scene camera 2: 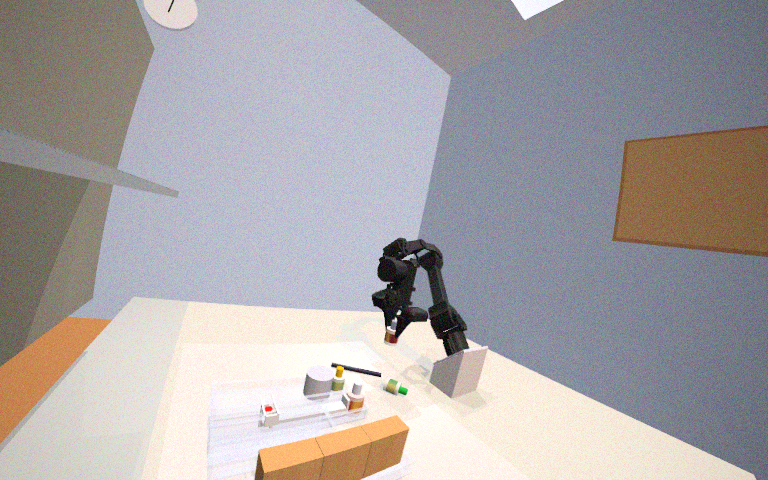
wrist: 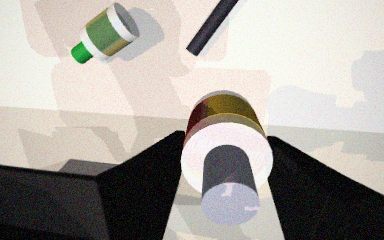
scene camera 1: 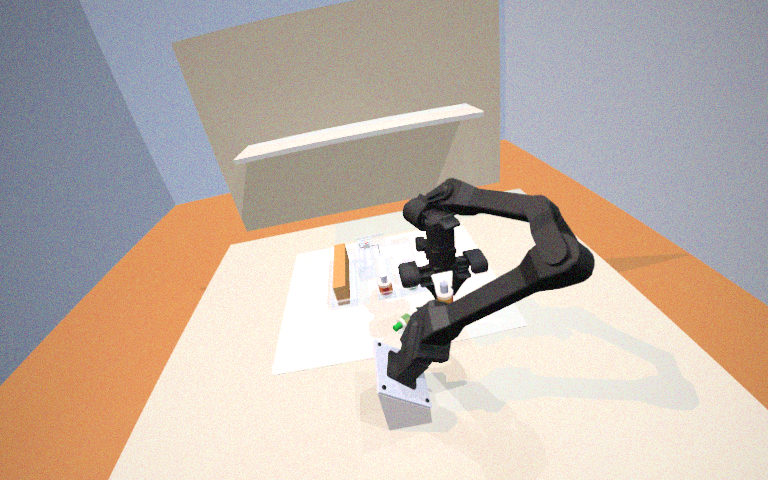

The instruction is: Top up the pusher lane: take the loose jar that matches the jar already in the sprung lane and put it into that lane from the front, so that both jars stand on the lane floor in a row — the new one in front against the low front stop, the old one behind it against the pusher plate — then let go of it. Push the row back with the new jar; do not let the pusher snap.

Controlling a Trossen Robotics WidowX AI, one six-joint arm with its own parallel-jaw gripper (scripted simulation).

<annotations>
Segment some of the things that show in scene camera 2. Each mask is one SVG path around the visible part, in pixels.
My gripper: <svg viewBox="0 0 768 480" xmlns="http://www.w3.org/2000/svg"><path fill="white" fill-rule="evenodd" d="M414 284L393 282L387 284L386 289L372 294L373 305L379 307L384 313L385 329L391 326L392 320L397 319L396 338L401 336L410 322L427 322L427 311L419 307L409 307L409 305L413 305L410 299L412 292L416 291L416 288L413 287Z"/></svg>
A grey cylinder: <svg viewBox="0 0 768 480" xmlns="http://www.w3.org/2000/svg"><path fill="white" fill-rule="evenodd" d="M308 368L303 394L309 396L331 392L334 372L325 366Z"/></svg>
</annotations>
